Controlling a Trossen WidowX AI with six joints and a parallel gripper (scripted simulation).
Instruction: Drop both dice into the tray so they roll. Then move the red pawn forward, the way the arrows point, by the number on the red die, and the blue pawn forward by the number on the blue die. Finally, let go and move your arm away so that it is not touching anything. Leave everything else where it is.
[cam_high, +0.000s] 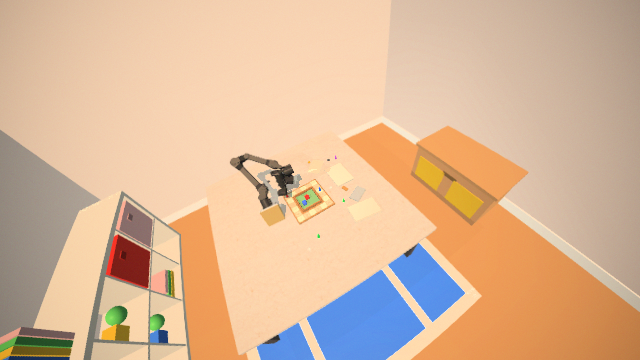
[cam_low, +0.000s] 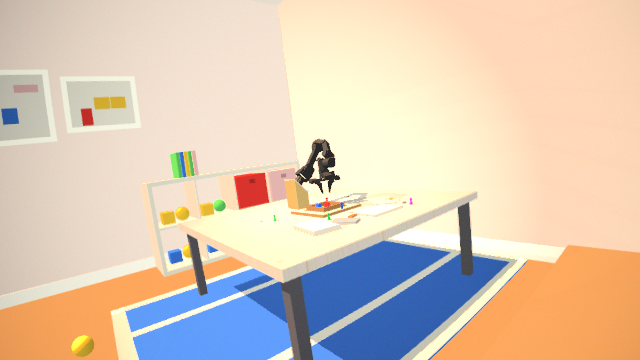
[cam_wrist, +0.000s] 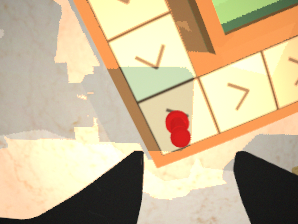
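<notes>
Right now the red pawn is 5 cm below my gripper tip. Also, from my gripper tip: grey card (45 cm ahead, 24 cm to the right, 7 cm below); purple pawn (50 cm ahead, 17 cm to the left, 6 cm below); blue pawn (23 cm ahead, 8 cm to the right, 5 cm below).
</notes>
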